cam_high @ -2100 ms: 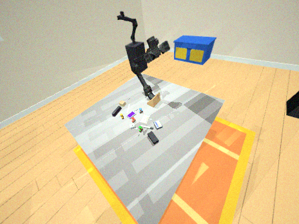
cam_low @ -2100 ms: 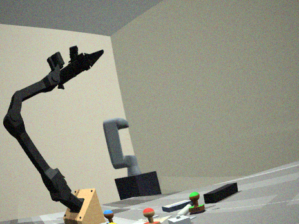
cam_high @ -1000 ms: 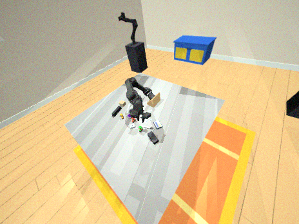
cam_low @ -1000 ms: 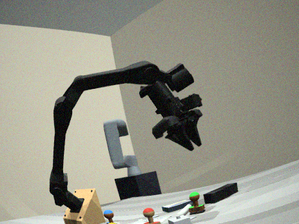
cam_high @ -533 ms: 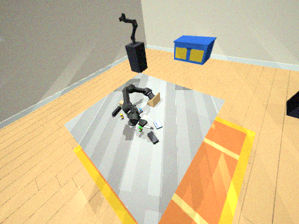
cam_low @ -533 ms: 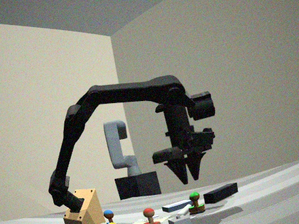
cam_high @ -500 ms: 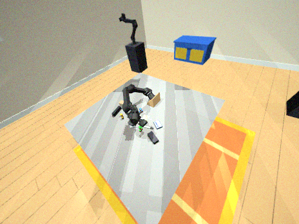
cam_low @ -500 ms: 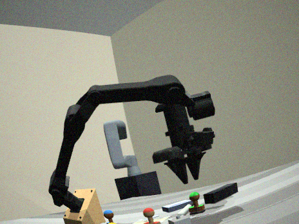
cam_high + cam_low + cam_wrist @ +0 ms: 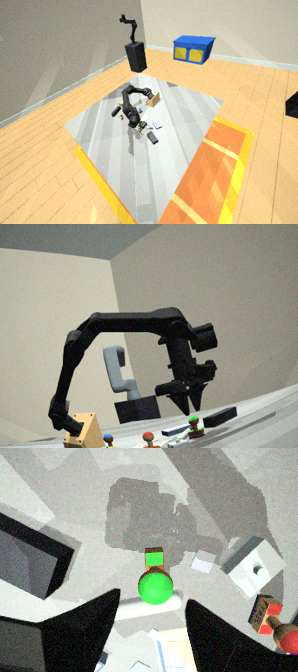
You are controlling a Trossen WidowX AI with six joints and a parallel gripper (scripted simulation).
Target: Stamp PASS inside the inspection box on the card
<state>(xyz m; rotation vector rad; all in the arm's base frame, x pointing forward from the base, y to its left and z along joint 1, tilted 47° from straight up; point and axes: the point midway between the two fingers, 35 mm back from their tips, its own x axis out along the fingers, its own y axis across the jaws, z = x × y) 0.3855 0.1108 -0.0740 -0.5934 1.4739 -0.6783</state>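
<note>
My gripper tip is now 6 cm above the green-knobbed PASS stamp. Also, from my gripper tip: red-knobbed stamp 14 cm to the right, 6 cm below, 4 cm behind; then white rod 7 cm below, 6 cm behind, 4 cm to the left; then dark block 15 cm to the left, 6 cm below.
</note>
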